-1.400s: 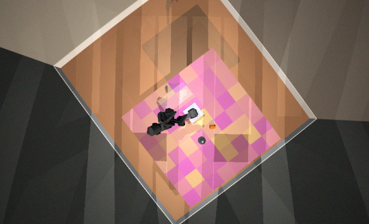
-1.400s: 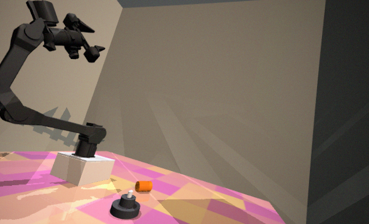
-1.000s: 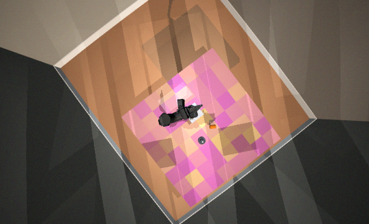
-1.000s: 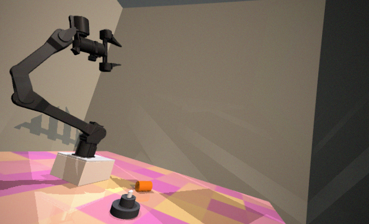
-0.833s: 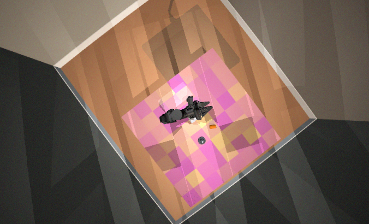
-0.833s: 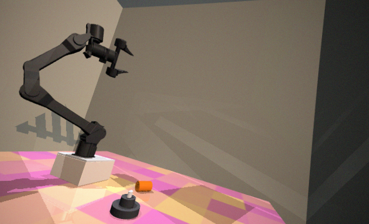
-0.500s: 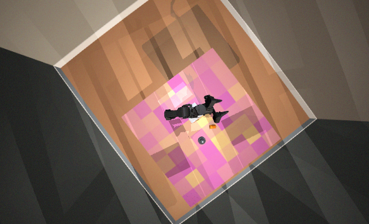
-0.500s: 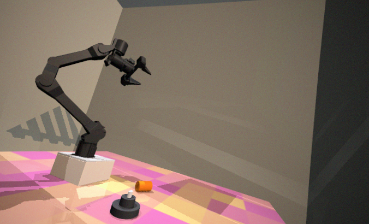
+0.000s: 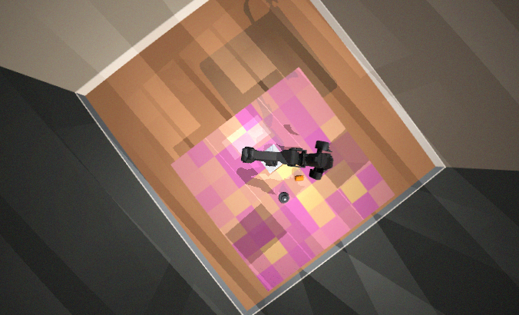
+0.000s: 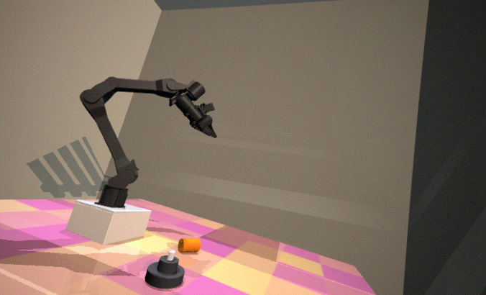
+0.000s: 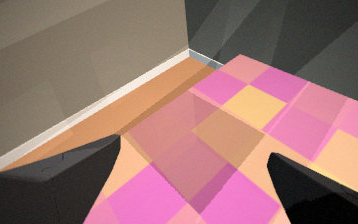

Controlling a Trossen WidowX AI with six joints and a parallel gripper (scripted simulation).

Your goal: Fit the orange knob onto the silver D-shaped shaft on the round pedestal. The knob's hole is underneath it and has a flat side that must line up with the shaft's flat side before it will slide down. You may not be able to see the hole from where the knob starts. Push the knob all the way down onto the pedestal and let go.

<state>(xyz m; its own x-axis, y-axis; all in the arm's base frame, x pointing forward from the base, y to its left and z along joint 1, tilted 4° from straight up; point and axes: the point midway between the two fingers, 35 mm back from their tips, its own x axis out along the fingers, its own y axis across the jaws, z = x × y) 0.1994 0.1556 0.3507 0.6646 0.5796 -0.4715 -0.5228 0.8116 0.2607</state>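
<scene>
Now: the orange knob 5 cm ahead of my gripper tip, 15 cm to the right of it and 40 cm below it. The rest, counted from my gripper tip: dark round pedestal (7 cm ahead, 34 cm to the right, 39 cm below).
</scene>
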